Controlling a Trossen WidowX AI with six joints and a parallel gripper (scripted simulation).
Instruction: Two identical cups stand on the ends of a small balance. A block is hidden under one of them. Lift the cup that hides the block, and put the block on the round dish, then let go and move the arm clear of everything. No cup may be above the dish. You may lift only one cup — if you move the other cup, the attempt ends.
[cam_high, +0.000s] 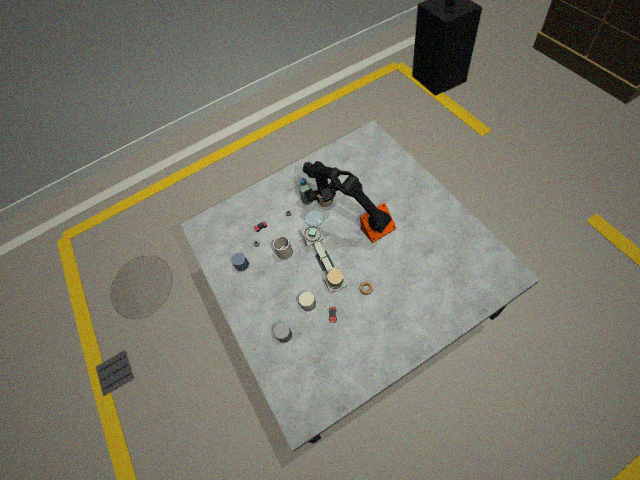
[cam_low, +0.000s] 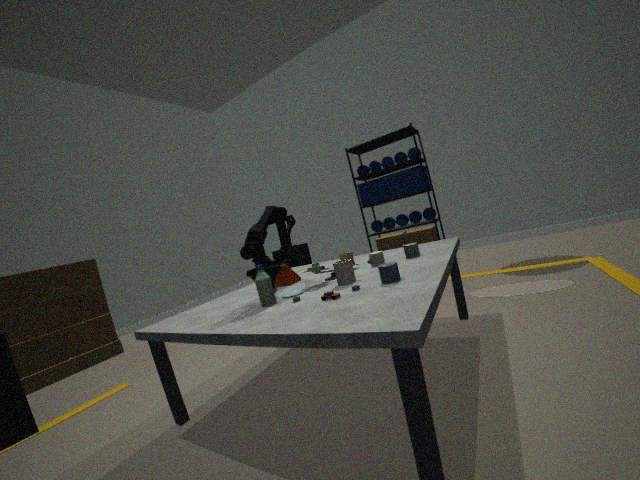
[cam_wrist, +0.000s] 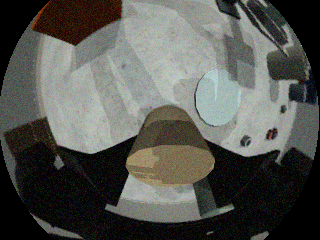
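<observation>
The pale green block lies 170 mm to the left of my gripper tip, 160 mm ahead of it and 40 mm above it. The rest, counted from my gripper tip: tan cup (20 mm to the right, 10 mm above); then bottle (80 mm to the right, 70 mm ahead, 70 mm above); then round pale blue dish (100 mm ahead, 40 mm to the left, 40 mm below).
</observation>
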